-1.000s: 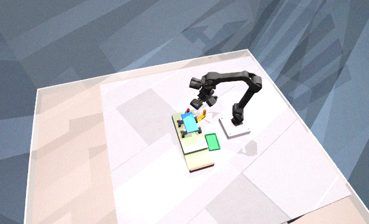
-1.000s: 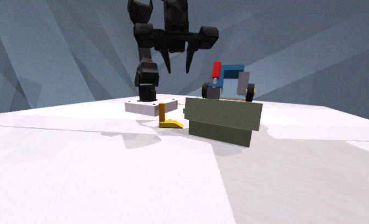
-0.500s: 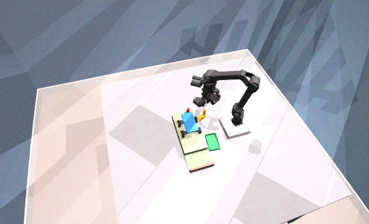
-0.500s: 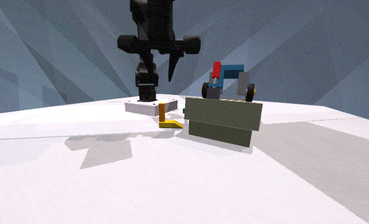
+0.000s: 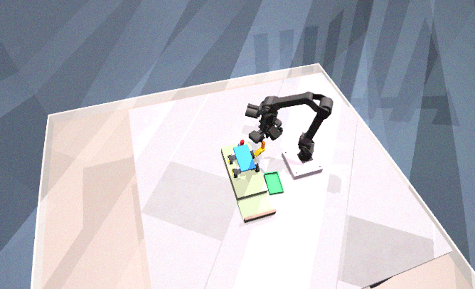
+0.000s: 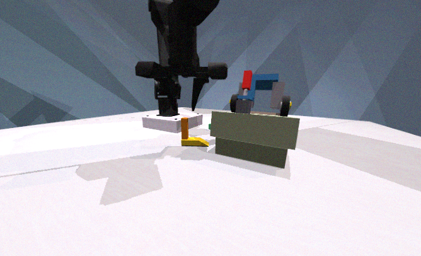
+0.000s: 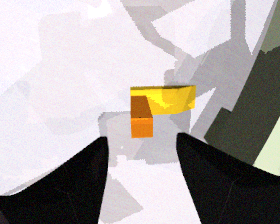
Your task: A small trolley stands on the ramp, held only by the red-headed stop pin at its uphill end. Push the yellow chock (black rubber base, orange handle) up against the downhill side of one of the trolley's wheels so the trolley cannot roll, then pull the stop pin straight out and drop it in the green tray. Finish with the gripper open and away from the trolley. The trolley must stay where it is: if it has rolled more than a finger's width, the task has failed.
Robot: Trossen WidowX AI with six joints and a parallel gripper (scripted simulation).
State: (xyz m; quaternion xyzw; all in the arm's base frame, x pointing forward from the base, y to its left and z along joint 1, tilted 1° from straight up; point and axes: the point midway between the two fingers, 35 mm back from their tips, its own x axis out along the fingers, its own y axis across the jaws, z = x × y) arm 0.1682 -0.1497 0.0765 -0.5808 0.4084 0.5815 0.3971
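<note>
My gripper tip is 6 cm above the yellow chock, 2 cm short of it and 1 cm to the right of it. From my gripper tip the other things lie so: blue trolley 16 cm ahead, 10 cm to the left, 3 cm above; then pale green ramp 16 cm ahead, 11 cm to the left, 4 cm below; then red-headed stop pin 13 cm ahead, 5 cm above, 1 cm to the left.
</note>
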